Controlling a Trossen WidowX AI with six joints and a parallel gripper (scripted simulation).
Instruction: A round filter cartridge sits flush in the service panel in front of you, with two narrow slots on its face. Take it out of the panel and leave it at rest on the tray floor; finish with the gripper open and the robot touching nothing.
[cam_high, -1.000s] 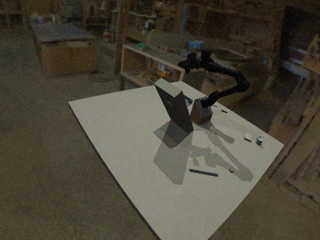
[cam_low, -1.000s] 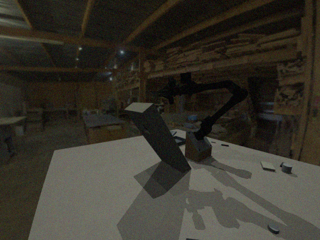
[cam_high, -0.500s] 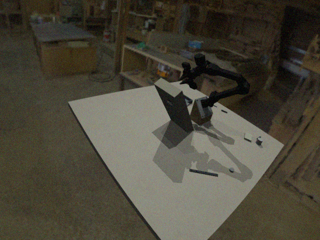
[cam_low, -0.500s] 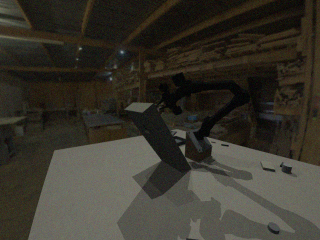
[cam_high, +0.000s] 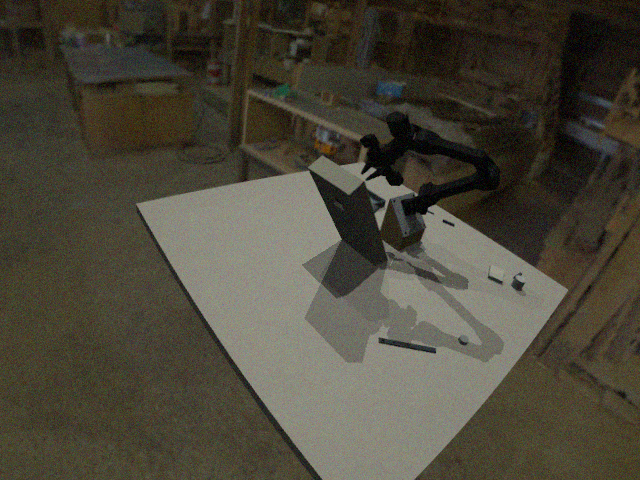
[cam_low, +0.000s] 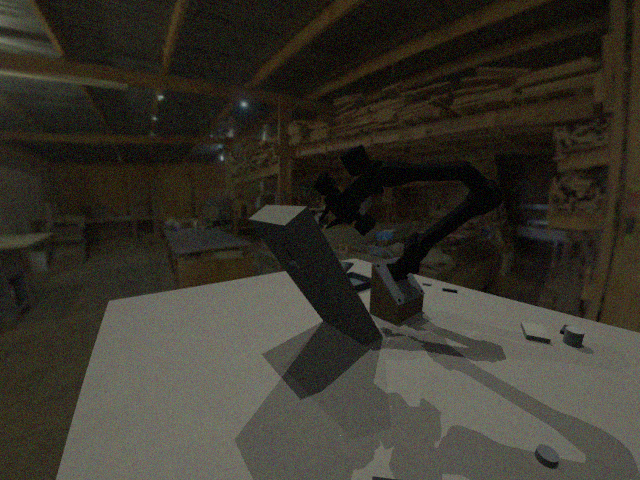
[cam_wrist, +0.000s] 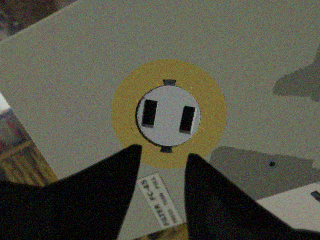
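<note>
My gripper tip is 60 mm short of the round grey filter cartridge and 40 mm above it. The rest, counted from my gripper tip: blue-grey tray (370 mm behind, 310 mm below, 300 mm to the right).
</note>
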